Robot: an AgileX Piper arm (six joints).
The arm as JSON. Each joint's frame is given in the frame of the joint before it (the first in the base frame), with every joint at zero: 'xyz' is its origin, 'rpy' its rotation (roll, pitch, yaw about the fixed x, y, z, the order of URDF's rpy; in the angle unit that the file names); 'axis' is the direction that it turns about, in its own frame. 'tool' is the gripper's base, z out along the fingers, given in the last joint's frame.
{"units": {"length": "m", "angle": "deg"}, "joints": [
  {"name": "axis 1", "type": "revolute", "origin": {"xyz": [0.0, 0.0, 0.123], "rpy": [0.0, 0.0, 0.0]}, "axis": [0.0, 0.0, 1.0]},
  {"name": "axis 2", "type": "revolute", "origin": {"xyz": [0.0, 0.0, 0.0], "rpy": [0.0, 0.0, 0.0]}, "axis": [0.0, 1.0, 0.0]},
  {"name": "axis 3", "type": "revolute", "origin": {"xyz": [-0.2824, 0.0, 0.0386], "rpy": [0.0, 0.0, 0.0]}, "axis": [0.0, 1.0, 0.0]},
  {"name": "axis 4", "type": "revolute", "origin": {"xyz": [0.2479, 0.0, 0.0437], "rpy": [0.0, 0.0, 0.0]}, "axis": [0.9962, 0.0, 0.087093]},
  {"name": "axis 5", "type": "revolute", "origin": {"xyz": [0.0, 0.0, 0.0], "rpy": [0.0, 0.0, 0.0]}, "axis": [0.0, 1.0, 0.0]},
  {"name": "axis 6", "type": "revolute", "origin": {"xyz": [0.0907, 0.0, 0.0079], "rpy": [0.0, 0.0, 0.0]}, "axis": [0.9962, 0.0, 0.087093]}
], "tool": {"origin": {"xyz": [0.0, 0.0, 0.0], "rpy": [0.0, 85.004, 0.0]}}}
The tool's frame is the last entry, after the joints.
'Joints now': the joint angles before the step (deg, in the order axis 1, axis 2, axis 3, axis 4, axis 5, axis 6). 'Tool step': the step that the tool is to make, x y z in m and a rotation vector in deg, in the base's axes. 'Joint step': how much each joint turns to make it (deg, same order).
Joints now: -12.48, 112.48, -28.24, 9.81, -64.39, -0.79
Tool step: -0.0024, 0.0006, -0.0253, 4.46, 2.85, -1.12
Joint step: 0.00, 5.08, -0.01, -0.11, -0.70, 4.10
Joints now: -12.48, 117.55, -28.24, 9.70, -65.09, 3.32
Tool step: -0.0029, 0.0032, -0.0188, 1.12, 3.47, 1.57
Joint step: 0.00, 3.63, 0.10, -1.76, -0.03, 0.50
